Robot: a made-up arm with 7 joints. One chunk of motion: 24 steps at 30 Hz.
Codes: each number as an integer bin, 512 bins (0 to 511) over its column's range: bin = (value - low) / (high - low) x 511, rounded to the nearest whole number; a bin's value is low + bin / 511 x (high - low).
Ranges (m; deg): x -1.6..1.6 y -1.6..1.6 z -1.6..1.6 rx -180..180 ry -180..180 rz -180..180
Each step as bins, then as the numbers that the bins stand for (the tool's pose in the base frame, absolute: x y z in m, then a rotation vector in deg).
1 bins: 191 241 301 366 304 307
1 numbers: -0.4039 -0.0908 0.2849 77.85 34.17 36.28
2 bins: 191 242 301 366 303 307
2 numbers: -0.4039 -0.0845 0.2849 77.85 33.46 36.28
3 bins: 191 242 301 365 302 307
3 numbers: -0.4039 -0.0845 0.2849 77.14 32.76 36.28
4 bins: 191 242 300 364 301 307
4 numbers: -0.4039 -0.0845 0.2787 76.44 32.05 36.28
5 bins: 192 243 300 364 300 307
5 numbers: -0.3977 -0.0783 0.2787 76.44 31.35 36.28
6 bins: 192 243 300 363 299 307
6 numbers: -0.3977 -0.0783 0.2787 75.73 30.65 36.28
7 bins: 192 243 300 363 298 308
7 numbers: -0.3977 -0.0783 0.2787 75.73 29.94 36.99
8 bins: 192 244 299 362 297 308
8 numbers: -0.3977 -0.0720 0.2724 75.03 29.24 36.99
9 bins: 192 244 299 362 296 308
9 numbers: -0.3977 -0.0720 0.2724 75.03 28.53 36.99
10 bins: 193 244 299 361 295 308
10 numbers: -0.3914 -0.0720 0.2724 74.32 27.83 36.99
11 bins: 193 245 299 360 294 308
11 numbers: -0.3914 -0.0658 0.2724 73.62 27.12 36.99
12 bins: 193 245 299 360 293 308
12 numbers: -0.3914 -0.0658 0.2724 73.62 26.42 36.99
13 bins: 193 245 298 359 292 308
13 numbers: -0.3914 -0.0658 0.2661 72.92 25.71 36.99
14 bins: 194 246 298 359 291 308
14 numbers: -0.3851 -0.0595 0.2661 72.92 25.01 36.99
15 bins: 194 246 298 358 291 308
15 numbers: -0.3851 -0.0595 0.2661 72.21 25.01 36.99
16 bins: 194 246 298 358 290 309
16 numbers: -0.3851 -0.0595 0.2661 72.21 24.31 37.69
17 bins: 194 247 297 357 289 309
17 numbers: -0.3851 -0.0532 0.2599 71.51 23.60 37.69
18 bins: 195 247 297 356 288 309
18 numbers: -0.3789 -0.0532 0.2599 70.80 22.90 37.69
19 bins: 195 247 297 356 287 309
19 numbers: -0.3789 -0.0532 0.2599 70.80 22.19 37.69
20 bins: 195 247 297 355 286 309
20 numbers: -0.3789 -0.0532 0.2599 70.10 21.49 37.69
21 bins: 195 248 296 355 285 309
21 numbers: -0.3789 -0.0470 0.2536 70.10 20.78 37.69
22 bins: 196 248 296 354 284 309
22 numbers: -0.3726 -0.0470 0.2536 69.39 20.08 37.69
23 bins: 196 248 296 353 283 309
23 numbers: -0.3726 -0.0470 0.2536 68.69 19.37 37.69
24 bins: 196 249 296 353 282 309
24 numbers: -0.3726 -0.0407 0.2536 68.69 18.67 37.69
